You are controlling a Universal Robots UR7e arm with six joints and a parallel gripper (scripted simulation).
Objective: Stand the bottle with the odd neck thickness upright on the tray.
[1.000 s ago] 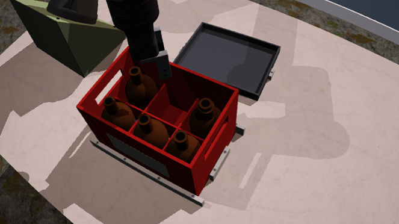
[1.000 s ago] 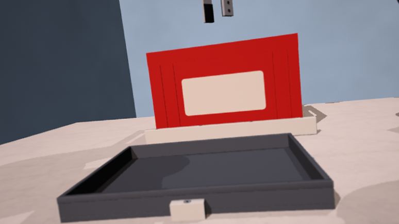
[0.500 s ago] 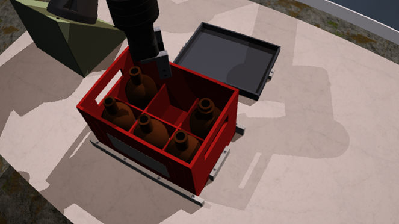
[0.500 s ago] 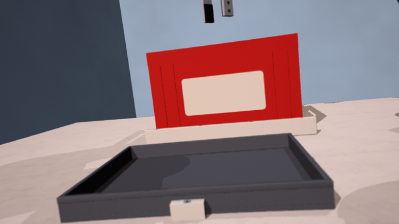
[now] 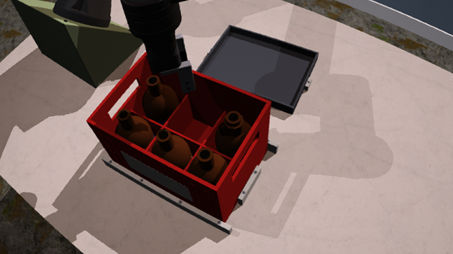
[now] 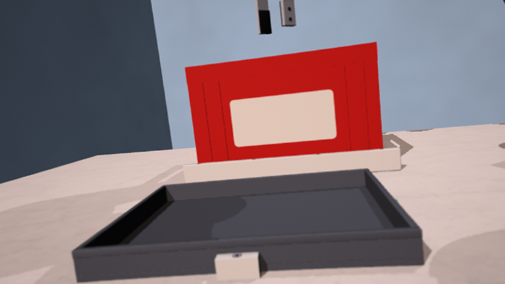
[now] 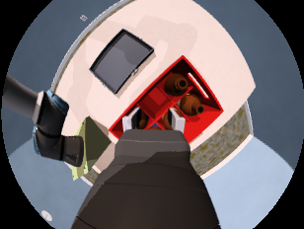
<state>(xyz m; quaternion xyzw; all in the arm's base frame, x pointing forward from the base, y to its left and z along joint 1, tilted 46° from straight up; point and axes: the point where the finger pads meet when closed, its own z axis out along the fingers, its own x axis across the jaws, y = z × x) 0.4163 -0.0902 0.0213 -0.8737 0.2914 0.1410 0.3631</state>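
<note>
My hand is 1 cm short of the red crate, 4 cm to the left of it and 15 cm above it. The rest, counted from my hand: bottle 9 cm ahead, 1 cm to the left, 15 cm below; dark grey tray 1 cm behind, 25 cm to the left, 22 cm below.
</note>
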